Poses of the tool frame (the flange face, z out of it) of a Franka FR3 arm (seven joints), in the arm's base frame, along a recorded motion.
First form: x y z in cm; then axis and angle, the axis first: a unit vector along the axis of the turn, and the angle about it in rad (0 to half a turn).
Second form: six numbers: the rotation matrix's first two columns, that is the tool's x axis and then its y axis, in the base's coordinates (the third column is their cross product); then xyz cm. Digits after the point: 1 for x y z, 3 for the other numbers.
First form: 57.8 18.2 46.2 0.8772 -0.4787 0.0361 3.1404
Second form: 0.539 -0.840 0.064 -0.840 -0.542 -0.034 57.8 18.2 46.2
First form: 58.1 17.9 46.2 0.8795 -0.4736 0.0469 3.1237
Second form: 0.547 -0.832 0.091 -0.834 -0.551 -0.029 58.1 17.9 46.2
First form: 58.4 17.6 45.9 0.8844 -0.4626 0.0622 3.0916
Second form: 0.565 -0.815 0.133 -0.821 -0.571 -0.013 58.4 17.6 45.9
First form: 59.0 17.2 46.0 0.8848 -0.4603 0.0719 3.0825
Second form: 0.566 -0.810 0.154 -0.818 -0.575 -0.014 59.0 17.2 46.0
